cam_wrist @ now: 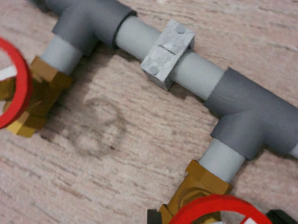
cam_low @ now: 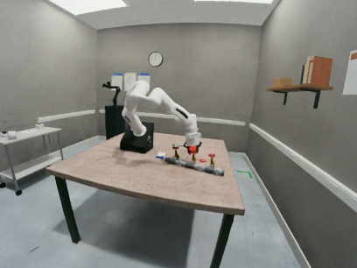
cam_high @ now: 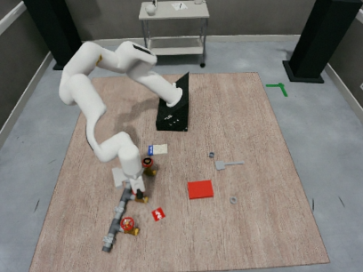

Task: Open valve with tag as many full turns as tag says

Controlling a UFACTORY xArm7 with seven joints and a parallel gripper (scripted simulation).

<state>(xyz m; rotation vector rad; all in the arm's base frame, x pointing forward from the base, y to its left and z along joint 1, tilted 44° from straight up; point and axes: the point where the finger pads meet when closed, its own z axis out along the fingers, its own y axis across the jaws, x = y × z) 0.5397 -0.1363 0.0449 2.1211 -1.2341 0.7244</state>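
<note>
Right now my hand is 100 mm above the red square tag, 90 mm to the right of it and 70 mm short of it. The rest, counted from my hand: grey key-shaped tool 430 mm to the left, 210 mm behind, 100 mm below; then white card 280 mm behind, 100 mm below, 50 mm to the left; then red block 290 mm to the left, 90 mm below, 60 mm behind.
</note>
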